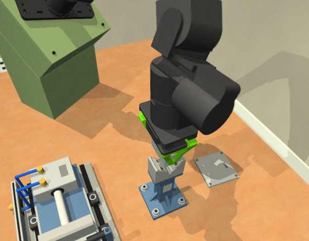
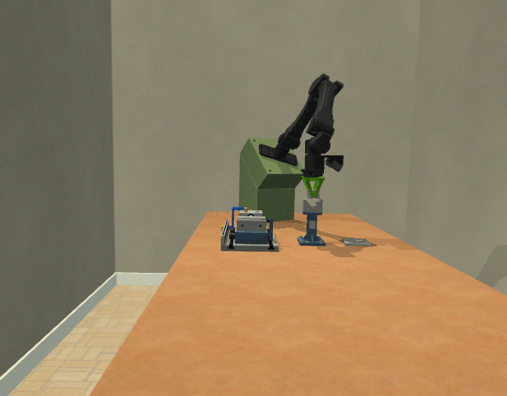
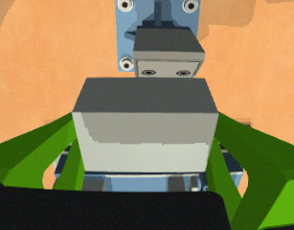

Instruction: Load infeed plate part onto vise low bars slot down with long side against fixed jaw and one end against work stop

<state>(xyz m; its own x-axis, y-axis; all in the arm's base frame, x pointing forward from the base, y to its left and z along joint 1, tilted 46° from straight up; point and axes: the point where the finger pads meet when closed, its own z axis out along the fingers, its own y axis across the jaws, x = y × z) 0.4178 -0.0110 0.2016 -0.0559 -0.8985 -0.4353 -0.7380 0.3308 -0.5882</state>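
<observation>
The grey part is right at my hand. From my hand the other things lie so: infeed plate (20 mm ahead, 170 mm to the left, 170 mm below); then work stop (60 mm ahead, 180 mm to the right, 90 mm below); then white cylinder rod (40 mm behind, 220 mm to the right, 100 mm below).
</observation>
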